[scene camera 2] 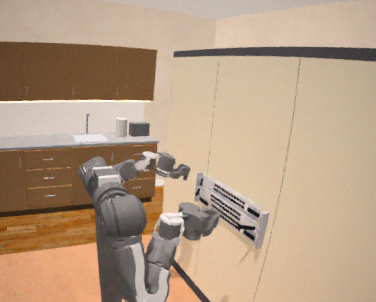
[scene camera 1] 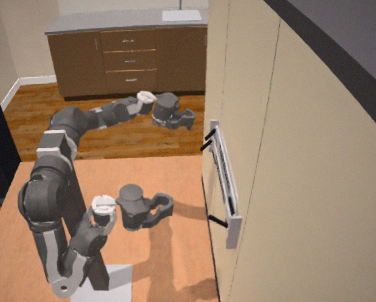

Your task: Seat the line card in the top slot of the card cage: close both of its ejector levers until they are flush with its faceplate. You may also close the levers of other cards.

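Note:
The card cage (scene camera 1: 233,234) (scene camera 2: 263,230) is mounted on the tall cream panel. The top card (scene camera 2: 229,195) has its right-end lever (scene camera 1: 231,205) (scene camera 2: 253,211) lying close along its face. Two black levers, an upper one (scene camera 1: 210,134) and a lower one (scene camera 1: 206,145), stick out at the cage's far end; which card each belongs to is hard to tell. A near-end lever (scene camera 1: 217,220) (scene camera 2: 246,228) below the top card sticks out. My left gripper (scene camera 1: 191,120) (scene camera 2: 186,173) is shut and empty, apart from the far-end levers. My right gripper (scene camera 1: 170,202) (scene camera 2: 214,219) is shut and empty, away from the cage.
The cream panel (scene camera 1: 300,165) (scene camera 2: 320,150) rises behind and around the cage. Brown cabinets (scene camera 1: 75,62) (scene camera 2: 50,70) with a grey counter stand at the back. In scene camera 2, the right gripper overlaps the cage's lower left part.

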